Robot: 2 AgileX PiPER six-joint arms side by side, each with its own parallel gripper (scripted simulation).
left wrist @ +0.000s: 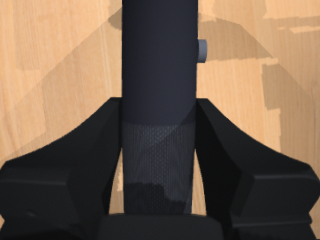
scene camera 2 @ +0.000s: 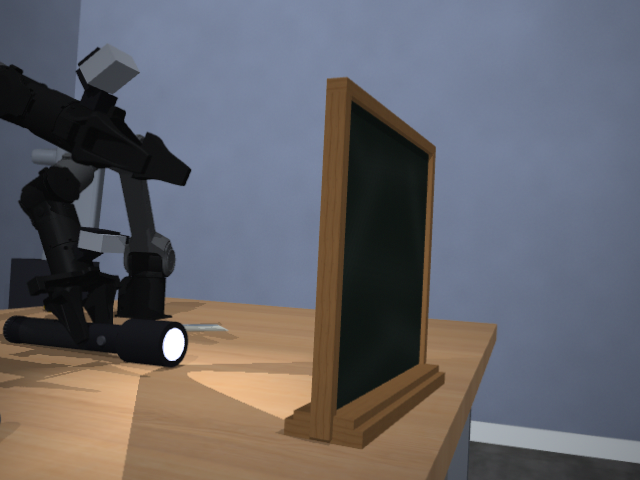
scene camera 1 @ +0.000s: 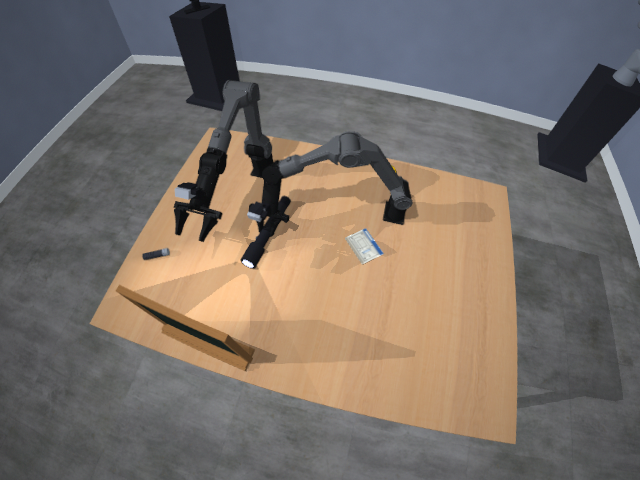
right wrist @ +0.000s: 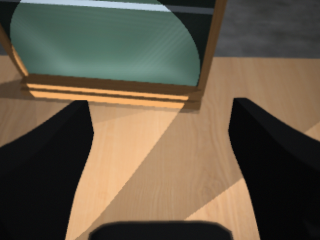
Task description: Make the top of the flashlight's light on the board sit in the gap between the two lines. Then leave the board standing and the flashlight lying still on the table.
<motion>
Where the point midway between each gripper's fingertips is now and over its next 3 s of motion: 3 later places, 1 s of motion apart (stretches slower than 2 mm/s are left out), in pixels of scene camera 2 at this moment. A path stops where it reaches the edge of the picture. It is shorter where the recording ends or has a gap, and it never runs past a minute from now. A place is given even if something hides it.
My left gripper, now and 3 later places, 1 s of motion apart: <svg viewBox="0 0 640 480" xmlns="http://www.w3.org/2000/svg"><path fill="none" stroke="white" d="M95 339L96 339L94 332L135 292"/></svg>
My right gripper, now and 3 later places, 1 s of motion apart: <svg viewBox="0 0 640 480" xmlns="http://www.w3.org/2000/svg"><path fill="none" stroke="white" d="M167 171L296 190L322 222L285 180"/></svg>
</motion>
